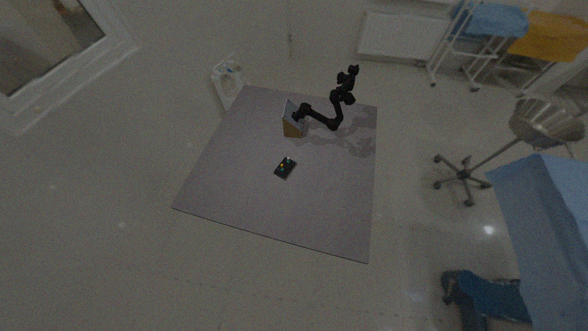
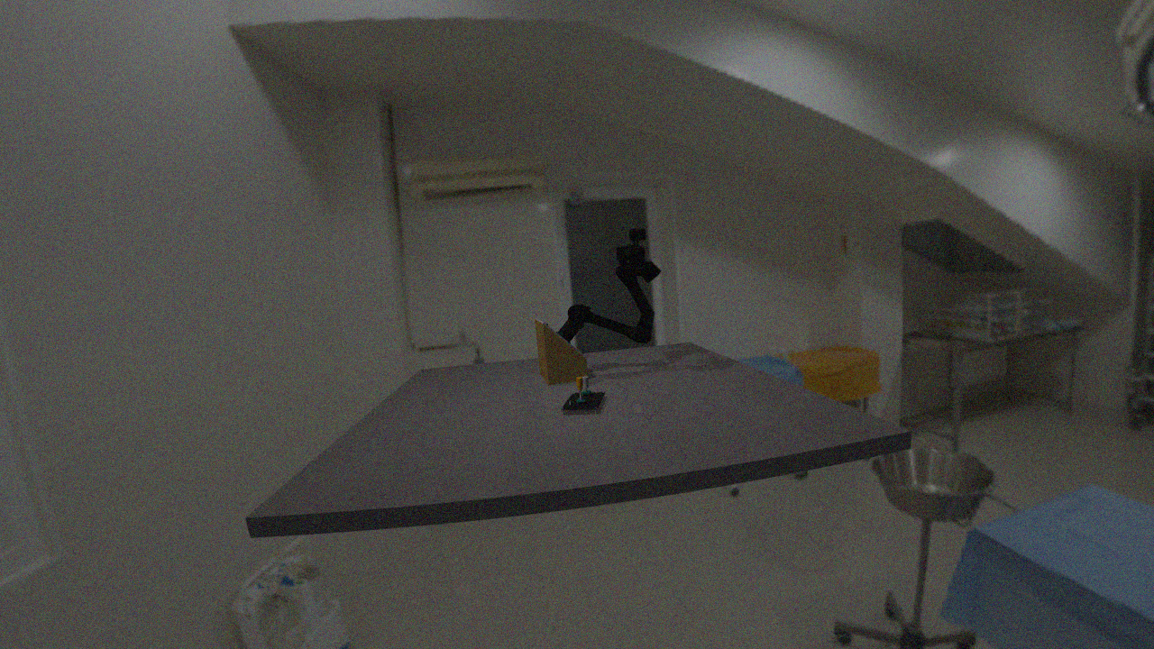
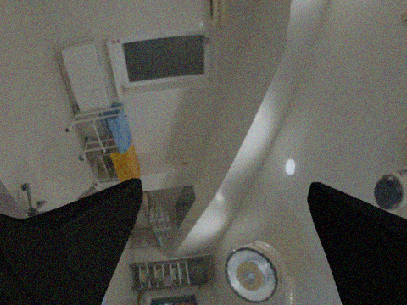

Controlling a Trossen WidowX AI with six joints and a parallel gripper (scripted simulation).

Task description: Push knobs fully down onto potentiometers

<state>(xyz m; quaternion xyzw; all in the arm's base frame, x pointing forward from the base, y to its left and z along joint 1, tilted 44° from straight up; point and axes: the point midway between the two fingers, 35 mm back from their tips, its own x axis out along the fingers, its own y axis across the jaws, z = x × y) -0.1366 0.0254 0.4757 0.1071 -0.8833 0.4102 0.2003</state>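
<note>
Right now my gripper tip is 53 cm short of the potentiometer with grey knob, 41 cm above it and 32 cm to the left of it. Also, from my gripper tip: teal potentiometer with orange knob 61 cm ahead, 41 cm below, 34 cm to the right.
</note>
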